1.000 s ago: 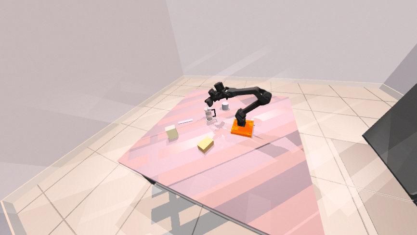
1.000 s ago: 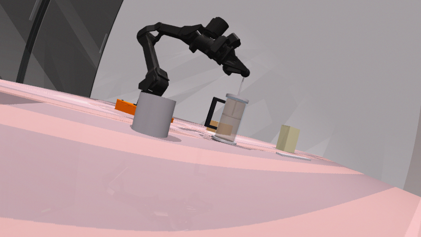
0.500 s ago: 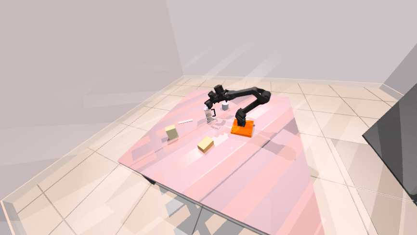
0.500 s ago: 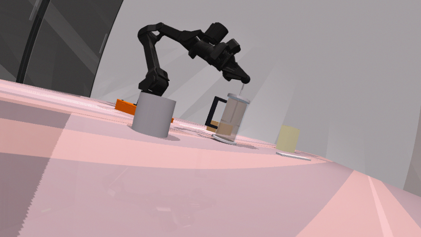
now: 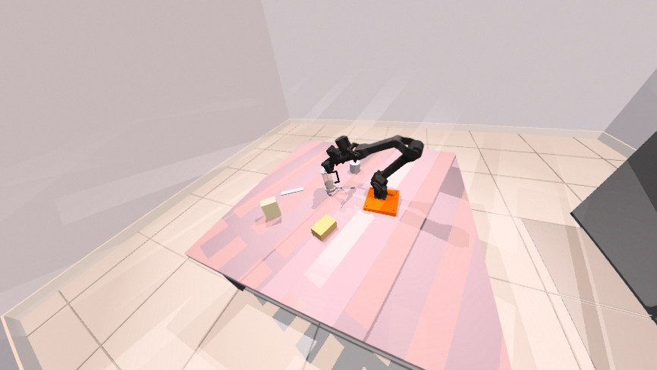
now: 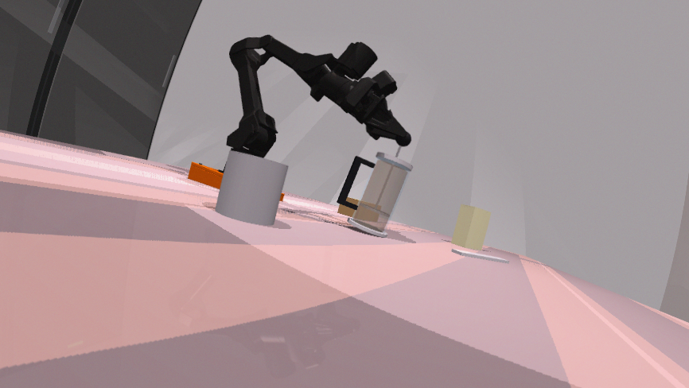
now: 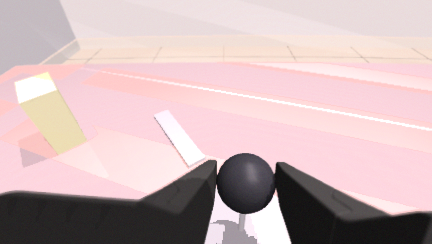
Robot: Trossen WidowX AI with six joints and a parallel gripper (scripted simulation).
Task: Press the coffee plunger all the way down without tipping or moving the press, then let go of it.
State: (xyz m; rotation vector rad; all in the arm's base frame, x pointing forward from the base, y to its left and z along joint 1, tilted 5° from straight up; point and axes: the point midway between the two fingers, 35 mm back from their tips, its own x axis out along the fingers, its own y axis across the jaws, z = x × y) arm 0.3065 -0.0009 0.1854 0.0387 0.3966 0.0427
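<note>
Right now the glass coffee press is 30 mm behind my gripper tip, 10 mm to the right of it and 90 mm below it. Round my gripper tip: thin white strip 190 mm ahead, 110 mm to the left, 180 mm below; pale yellow block 170 mm ahead, 320 mm to the left, 130 mm below.
</note>
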